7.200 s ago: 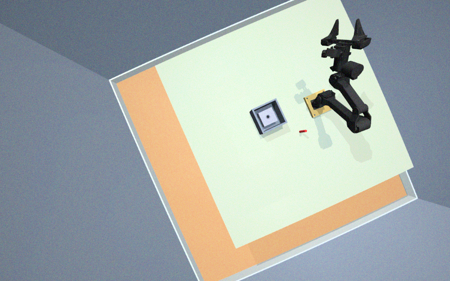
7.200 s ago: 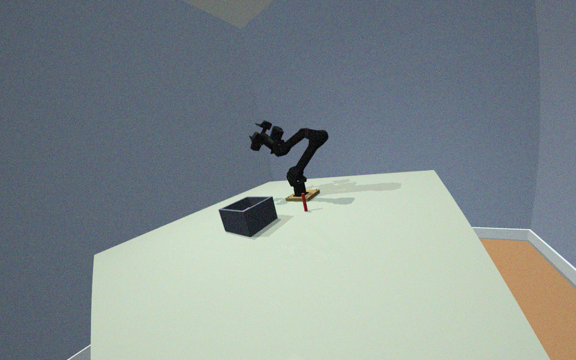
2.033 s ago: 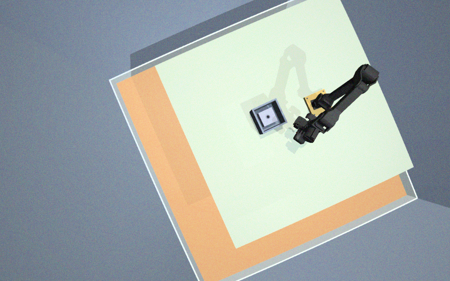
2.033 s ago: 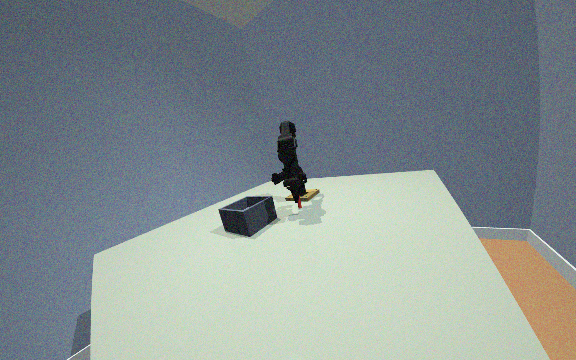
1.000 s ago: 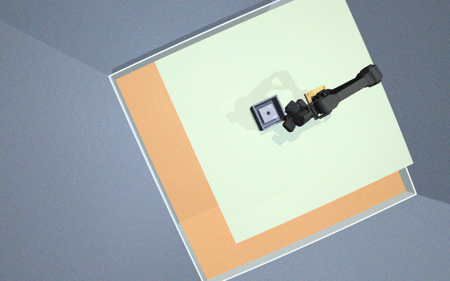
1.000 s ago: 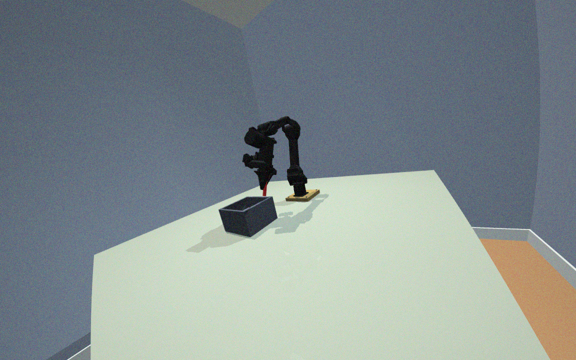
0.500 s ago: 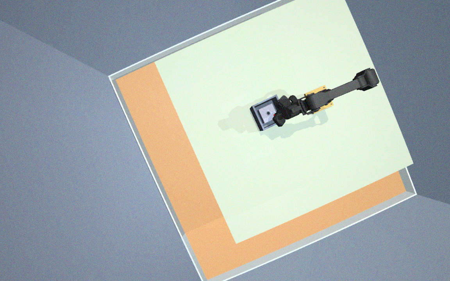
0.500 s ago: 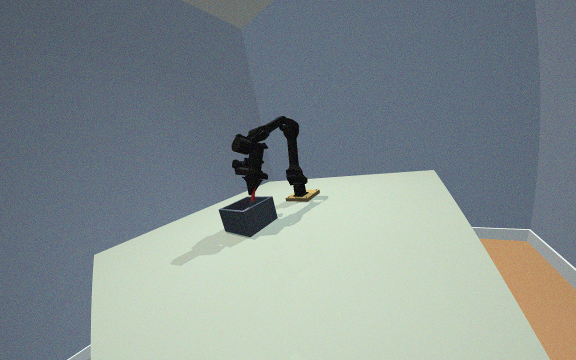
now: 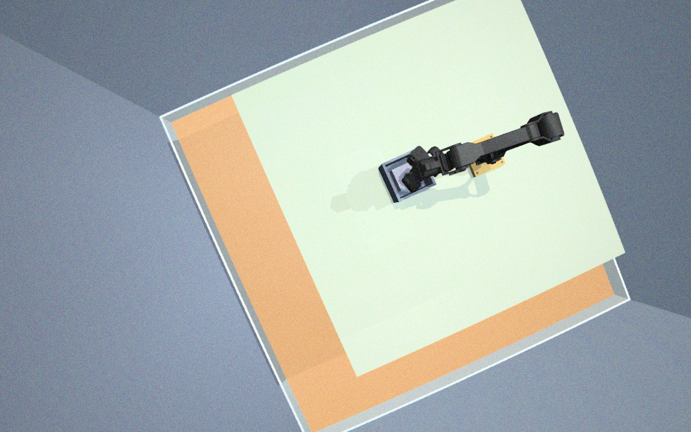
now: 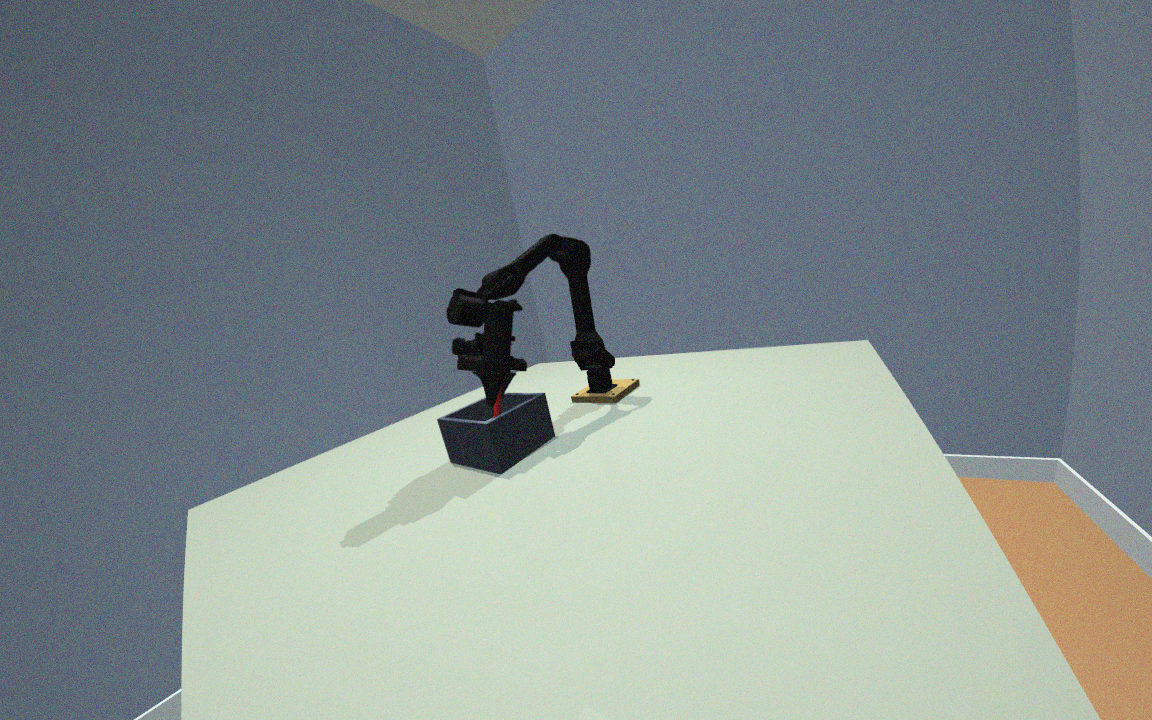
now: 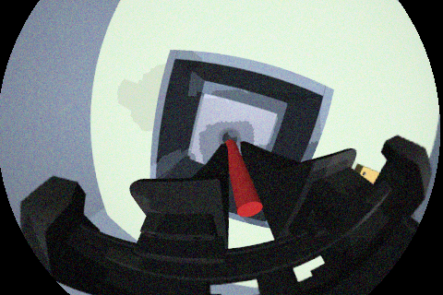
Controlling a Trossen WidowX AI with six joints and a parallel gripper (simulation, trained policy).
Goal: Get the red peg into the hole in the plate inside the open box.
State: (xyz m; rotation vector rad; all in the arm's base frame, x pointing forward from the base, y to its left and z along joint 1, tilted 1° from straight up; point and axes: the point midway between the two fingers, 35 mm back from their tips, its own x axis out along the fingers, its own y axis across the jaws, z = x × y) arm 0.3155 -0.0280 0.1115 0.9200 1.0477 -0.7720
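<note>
Right now the red peg is 1 cm to the left of my gripper tip, 1 cm behind it and 1 cm above it. The rest, counted from my gripper tip: light plate: 5 cm below, 1 cm ahead; dark box: 7 cm below, 1 cm ahead.
</note>
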